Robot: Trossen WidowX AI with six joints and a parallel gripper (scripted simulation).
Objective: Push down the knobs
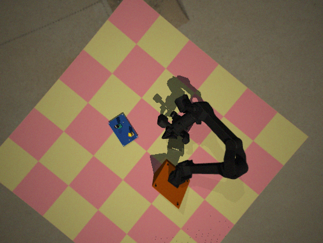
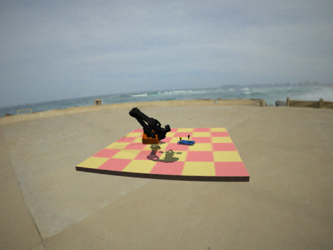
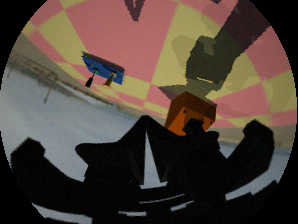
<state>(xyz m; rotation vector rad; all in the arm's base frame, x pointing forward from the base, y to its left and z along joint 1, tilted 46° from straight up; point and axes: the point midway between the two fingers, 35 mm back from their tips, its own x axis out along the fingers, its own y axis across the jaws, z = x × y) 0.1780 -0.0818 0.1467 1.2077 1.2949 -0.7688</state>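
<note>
Now: the yellow knob 14 cm ahead of my gripper tip, 10 cm to the left of it and 7 cm below it. From my gripper tip the other things lie so: dark knob: 22 cm ahead, 10 cm to the left, 5 cm below.
</note>
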